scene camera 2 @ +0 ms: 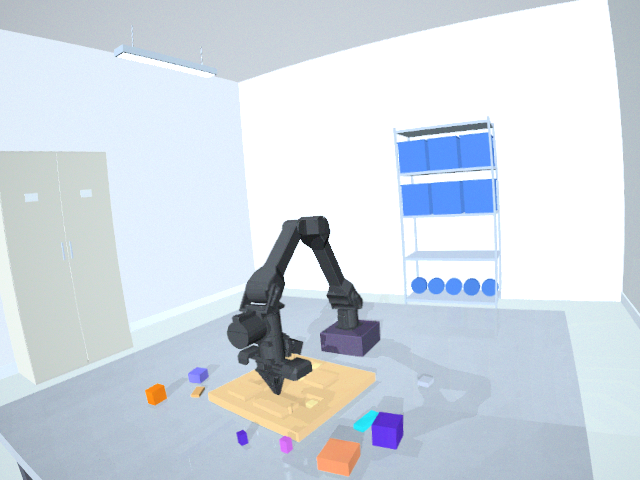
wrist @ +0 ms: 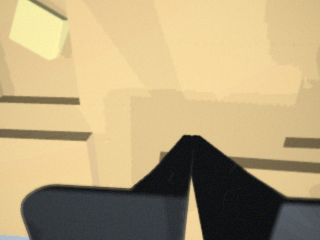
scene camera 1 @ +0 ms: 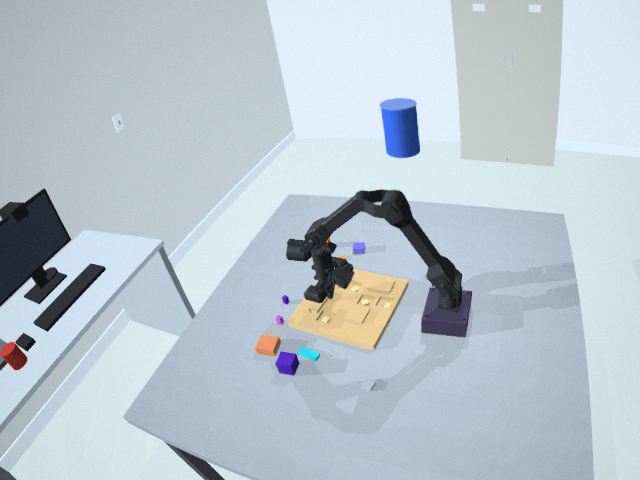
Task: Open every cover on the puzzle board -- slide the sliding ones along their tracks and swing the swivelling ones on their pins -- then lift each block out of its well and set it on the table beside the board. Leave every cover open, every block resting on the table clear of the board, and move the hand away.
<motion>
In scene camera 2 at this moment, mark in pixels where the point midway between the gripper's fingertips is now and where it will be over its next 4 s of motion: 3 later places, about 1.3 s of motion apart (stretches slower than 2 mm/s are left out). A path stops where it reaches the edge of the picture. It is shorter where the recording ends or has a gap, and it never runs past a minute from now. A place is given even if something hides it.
My gripper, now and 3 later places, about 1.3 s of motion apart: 277,394; 275,378; 310,345; 316,363
</motion>
